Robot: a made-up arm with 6 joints. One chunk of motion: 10 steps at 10 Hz.
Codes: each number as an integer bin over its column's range. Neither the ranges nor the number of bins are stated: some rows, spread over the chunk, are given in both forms.
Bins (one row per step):
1: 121 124 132 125 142 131
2: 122 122 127 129 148 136
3: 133 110 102 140 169 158
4: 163 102 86 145 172 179
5: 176 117 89 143 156 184
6: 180 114 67 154 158 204
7: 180 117 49 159 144 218
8: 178 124 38 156 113 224
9: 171 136 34 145 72 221
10: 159 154 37 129 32 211
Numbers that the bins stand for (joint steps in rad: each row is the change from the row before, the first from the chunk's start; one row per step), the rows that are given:
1: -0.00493 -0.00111 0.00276 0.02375 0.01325 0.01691
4: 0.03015 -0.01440 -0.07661 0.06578 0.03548 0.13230
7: 0.04435 -0.00534 -0.14045 0.09521 0.01473 0.22605
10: 0.02681 0.01700 -0.16116 0.03215 -0.06828 0.20923
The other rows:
2: -0.00409 -0.00232 -0.00586 0.03215 0.01769 0.02893
3: 0.00509 -0.00957 -0.04900 0.05527 0.03326 0.08182
5: 0.04101 -0.00534 -0.07143 0.06158 0.02362 0.14432
6: 0.04435 -0.00715 -0.10939 0.08470 0.02511 0.19240
8: 0.04268 -0.00111 -0.15943 0.08891 -0.00825 0.24048
9: 0.03684 0.00613 -0.16633 0.06578 -0.03864 0.23327

